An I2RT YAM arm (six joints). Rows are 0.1 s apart.
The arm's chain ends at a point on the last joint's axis. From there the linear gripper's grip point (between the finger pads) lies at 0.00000 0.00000 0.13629 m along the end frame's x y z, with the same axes.
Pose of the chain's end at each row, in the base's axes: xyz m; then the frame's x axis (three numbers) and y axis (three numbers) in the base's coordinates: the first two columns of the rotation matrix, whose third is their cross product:
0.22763 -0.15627 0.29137 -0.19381 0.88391 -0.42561 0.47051 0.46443 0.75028
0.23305 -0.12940 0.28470 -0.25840 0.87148 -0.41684 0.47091 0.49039 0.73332
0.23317 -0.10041 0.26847 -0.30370 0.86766 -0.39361 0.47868 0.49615 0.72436
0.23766 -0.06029 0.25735 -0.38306 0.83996 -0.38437 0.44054 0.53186 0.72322
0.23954 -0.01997 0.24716 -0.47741 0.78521 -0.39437 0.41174 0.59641 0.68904
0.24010 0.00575 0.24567 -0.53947 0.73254 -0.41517 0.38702 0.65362 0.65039
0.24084 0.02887 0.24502 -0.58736 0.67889 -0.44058 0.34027 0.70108 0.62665
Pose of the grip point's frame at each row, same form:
0.34495 -0.16374 0.22242 -0.19381 0.88391 -0.42561 0.47051 0.46443 0.75028
0.34801 -0.13033 0.21150 -0.25840 0.87148 -0.41684 0.47091 0.49039 0.73332
0.34544 -0.09611 0.19133 -0.30370 0.86766 -0.39361 0.47868 0.49615 0.72436
0.34831 -0.04561 0.17915 -0.38306 0.83996 -0.38437 0.44054 0.53186 0.72322
0.34533 0.00273 0.16429 -0.47741 0.78521 -0.39437 0.41174 0.59641 0.68904
0.34202 0.03167 0.15897 -0.53947 0.73254 -0.41517 0.38702 0.65362 0.65039
0.34092 0.05860 0.15741 -0.58736 0.67889 -0.44058 0.34027 0.70108 0.62665

